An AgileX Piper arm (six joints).
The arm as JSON. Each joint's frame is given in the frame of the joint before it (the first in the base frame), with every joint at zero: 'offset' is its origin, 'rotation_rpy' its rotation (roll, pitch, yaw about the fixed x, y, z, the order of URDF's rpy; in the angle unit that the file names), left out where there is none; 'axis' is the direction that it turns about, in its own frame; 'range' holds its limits. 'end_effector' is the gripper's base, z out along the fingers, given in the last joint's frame.
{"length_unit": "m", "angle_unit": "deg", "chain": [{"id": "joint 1", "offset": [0.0, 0.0, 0.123], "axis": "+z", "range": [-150.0, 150.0]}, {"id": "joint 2", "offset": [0.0, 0.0, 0.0], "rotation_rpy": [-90.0, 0.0, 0.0], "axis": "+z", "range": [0.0, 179.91]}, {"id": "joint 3", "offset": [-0.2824, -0.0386, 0.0], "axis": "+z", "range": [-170.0, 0.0]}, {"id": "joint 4", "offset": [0.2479, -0.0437, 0.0], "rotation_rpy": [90.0, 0.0, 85.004], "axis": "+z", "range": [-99.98, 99.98]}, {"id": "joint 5", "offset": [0.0, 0.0, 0.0], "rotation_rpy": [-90.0, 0.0, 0.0], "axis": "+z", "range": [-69.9, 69.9]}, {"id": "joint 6", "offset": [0.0, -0.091, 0.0], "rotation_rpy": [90.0, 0.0, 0.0], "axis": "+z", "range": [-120.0, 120.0]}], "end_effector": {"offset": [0.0, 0.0, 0.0]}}
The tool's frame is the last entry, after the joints.
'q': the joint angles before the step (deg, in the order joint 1, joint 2, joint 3, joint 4, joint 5, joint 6). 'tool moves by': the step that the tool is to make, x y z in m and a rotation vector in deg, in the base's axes. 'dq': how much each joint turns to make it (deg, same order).
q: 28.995 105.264 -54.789 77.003 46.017 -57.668
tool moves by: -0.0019 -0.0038 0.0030 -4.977 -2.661 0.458
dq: 0.589 -1.691 -0.050 -6.923 -3.366 4.186
